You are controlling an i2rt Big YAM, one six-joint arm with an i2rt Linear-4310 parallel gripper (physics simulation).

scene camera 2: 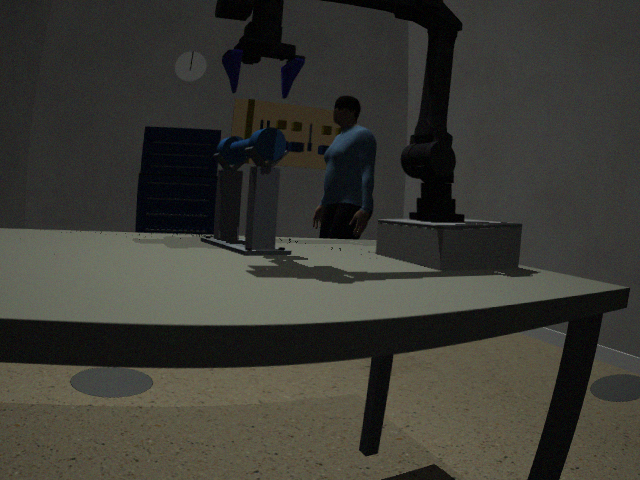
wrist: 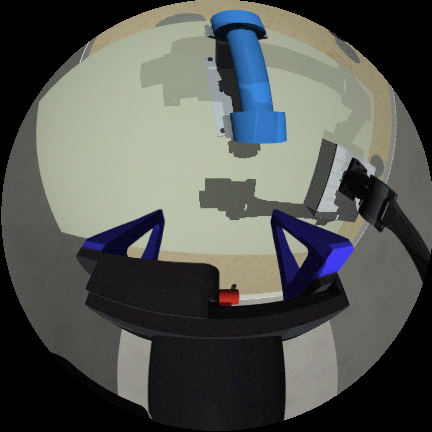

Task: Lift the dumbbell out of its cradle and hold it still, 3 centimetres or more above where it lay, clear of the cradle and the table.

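Places are measured from the arm's base along level axes (x ahead, y left, z up), in millimetres.
Pixels of known places: gripper, fingertip midpoint: (scene camera 2: 259, 95) (wrist: 217, 214); arm's base, origin of the base link: (scene camera 2: 436, 220) (wrist: 352, 178).
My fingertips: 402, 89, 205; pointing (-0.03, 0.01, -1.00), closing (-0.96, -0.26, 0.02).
Note:
For each thing: its top centre in the pictures, then the offset to it from my fingertips, as dx, dy, dz. "spot": a spot on its surface instead. Level surfaces: height alone.
- blue dumbbell, middle of its top: (wrist: 256, 57) (scene camera 2: 249, 132) +3, -157, -48
- cradle's base plate, surface spot: (wrist: 215, 95) spot: +34, -132, -281
- pale table, its level: dz -289
A blue dumbbell (scene camera 2: 269, 145) (wrist: 255, 75) lies level in its cradle, a grey stand (scene camera 2: 262, 206) with two upright posts on a flat base plate. In the wrist view the dumbbell is at the top, a little right of the middle, and runs away from the gripper; part of the cradle's base plate (wrist: 215, 95) shows on its left. My gripper (scene camera 2: 259, 95) (wrist: 217, 214) is open and empty, with its blue fingers wide apart. In the scene view it hangs above the dumbbell, with a gap between the fingertips and the dumbbell.
The cradle stands on the pale table (scene camera 2: 129, 289) (wrist: 125, 150). The arm's grey base block (scene camera 2: 413, 245) (wrist: 325, 175) stands on the table to the right of the cradle. A person (scene camera 2: 349, 165) in a blue top, a dark blue cabinet (scene camera 2: 178, 180) and a tool board (scene camera 2: 305, 111) are in the background.

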